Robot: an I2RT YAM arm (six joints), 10 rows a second.
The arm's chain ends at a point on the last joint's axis. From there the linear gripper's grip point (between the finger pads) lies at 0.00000 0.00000 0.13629 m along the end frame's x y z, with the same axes.
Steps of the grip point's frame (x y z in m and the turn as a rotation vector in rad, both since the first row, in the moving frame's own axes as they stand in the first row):
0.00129 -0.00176 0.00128 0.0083 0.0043 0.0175
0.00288 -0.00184 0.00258 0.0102 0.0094 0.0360
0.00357 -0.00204 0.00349 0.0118 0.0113 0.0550
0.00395 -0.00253 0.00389 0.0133 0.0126 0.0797
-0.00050 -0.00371 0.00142 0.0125 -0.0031 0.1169
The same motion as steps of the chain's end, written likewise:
0.00069 -0.00063 0.00129 0.0083 0.0043 0.0175
0.00157 -0.00047 0.00259 0.0102 0.0094 0.0360
0.00199 -0.00048 0.00351 0.0118 0.0113 0.0550
0.00216 -0.00079 0.00391 0.0133 0.0126 0.0797
-0.00018 -0.00199 0.00143 0.0125 -0.0031 0.1169

